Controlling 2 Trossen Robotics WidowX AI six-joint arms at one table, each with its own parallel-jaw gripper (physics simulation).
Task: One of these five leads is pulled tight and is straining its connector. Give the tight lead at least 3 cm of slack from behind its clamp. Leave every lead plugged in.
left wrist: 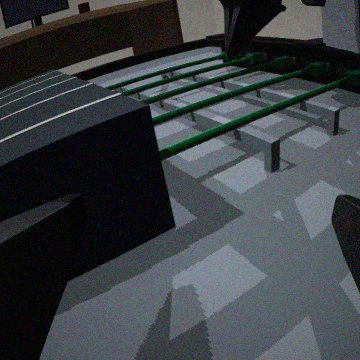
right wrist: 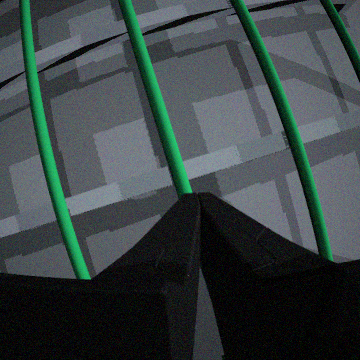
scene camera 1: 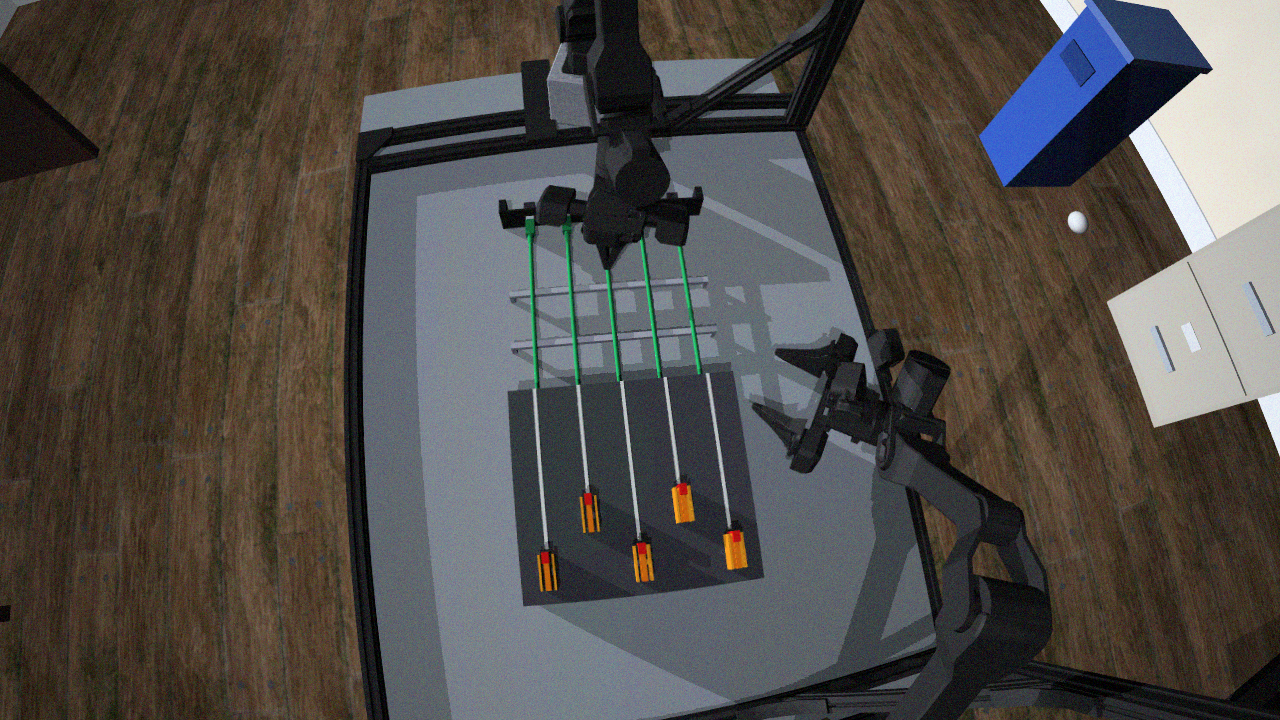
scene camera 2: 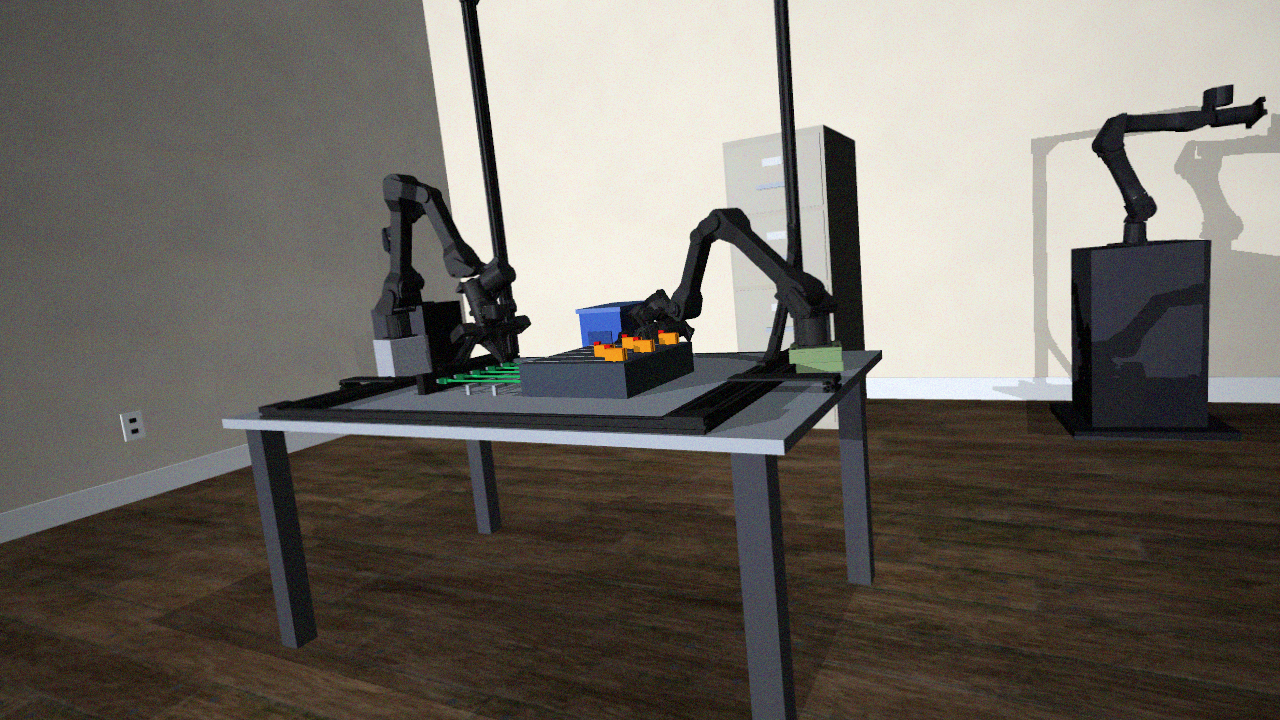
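Where they show: left gripper, fingertip midpoint: (left wrist: 214, 208) (scene camera 1: 764, 377); right gripper, fingertip midpoint: (left wrist: 229, 54) (right wrist: 196, 205) (scene camera 1: 607, 268) (scene camera 2: 504, 362); left arm's base, origin of the base link: (scene camera 2: 815, 345); right arm's base, origin of the base link: (scene camera 1: 586, 61) (scene camera 2: 400, 337).
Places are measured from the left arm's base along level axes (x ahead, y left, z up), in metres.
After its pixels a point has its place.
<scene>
Five leads run from the black bar (scene camera 1: 508, 213) {x 0.835, y 0.072, z -0.007 m} over two rails to the dark block (scene camera 1: 562, 465) (scene camera 2: 581, 380) {x 0.432, y 0.197, z -0.013 m} (left wrist: 125, 150) {x 0.484, y -0.106, z 0.004 m}. Their green parts end at its edge; white parts continue to orange pieces with red tops. Which lead is tight I cannot tell. My right gripper (scene camera 1: 607, 266) {x 0.695, y -0.024, z 0.000 m} (right wrist: 196, 205) {x 0.695, y -0.024, z 0.000 m} is shut, its tips directly over the middle green lead (scene camera 1: 614, 322) {x 0.627, y -0.007, z -0.020 m} (right wrist: 160, 115) {x 0.659, y -0.015, z -0.020 m}, which passes out of sight under them; no lead shows between the fingers. In the left wrist view its tip appears slightly above the leads. My left gripper (scene camera 1: 766, 380) {x 0.479, y -0.153, z -0.004 m} is open and empty, right of the block.
The rear rail (scene camera 1: 546, 293) {x 0.703, y 0.062, z -0.026 m} and the front rail (scene camera 1: 554, 342) {x 0.632, y 0.076, z -0.026 m} (left wrist: 260, 137) {x 0.570, y -0.122, z -0.026 m} cross beneath the green leads. Orange pieces (scene camera 1: 683, 503) {x 0.375, y 0.017, z 0.043 m} (scene camera 2: 610, 352) {x 0.370, y 0.191, z 0.036 m} stand on the block. A black frame (scene camera 1: 358, 358) {x 0.716, y 0.338, z -0.031 m} borders the table. My right arm covers part of the black bar and several plugs.
</scene>
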